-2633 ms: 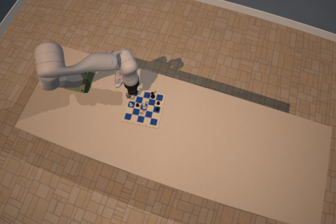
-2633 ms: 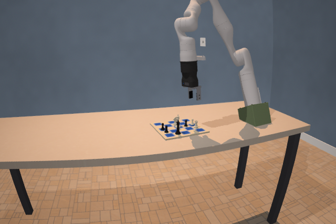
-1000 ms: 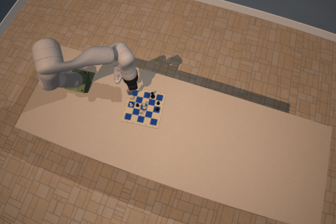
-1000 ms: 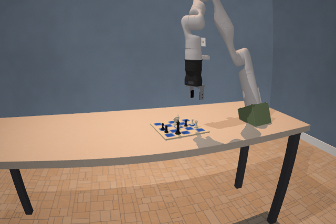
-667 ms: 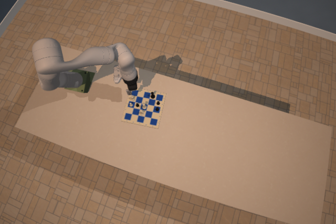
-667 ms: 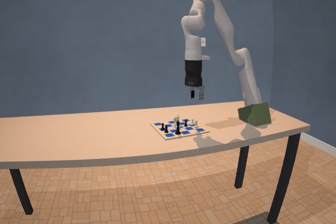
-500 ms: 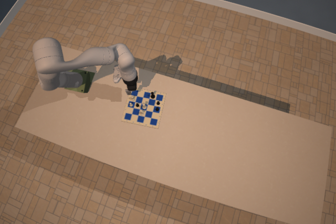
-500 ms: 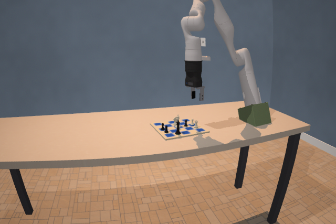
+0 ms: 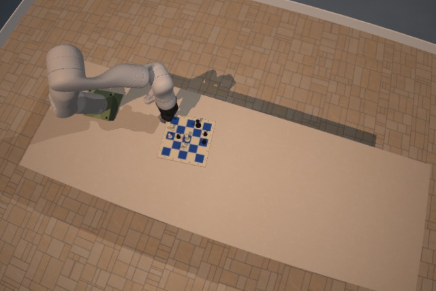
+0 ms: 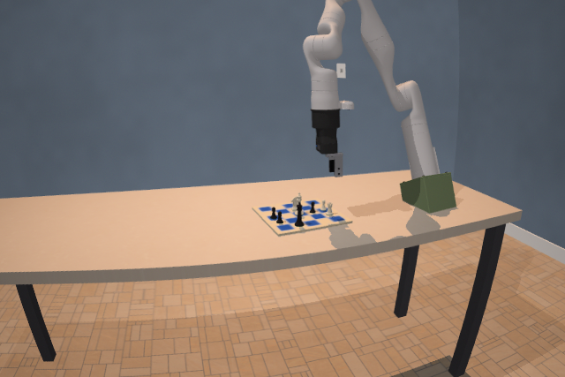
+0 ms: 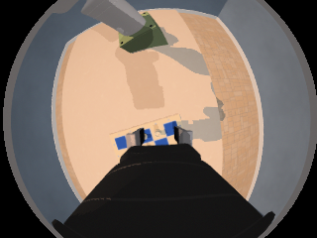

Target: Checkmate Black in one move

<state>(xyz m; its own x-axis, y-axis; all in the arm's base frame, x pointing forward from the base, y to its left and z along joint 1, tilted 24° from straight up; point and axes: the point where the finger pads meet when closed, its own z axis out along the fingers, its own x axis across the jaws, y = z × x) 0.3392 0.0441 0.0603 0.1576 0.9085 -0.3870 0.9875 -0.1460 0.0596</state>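
Now: hand 9 cm short of the blue-and-cream chessboard, 3 cm to the left of it and 14 cm above it.
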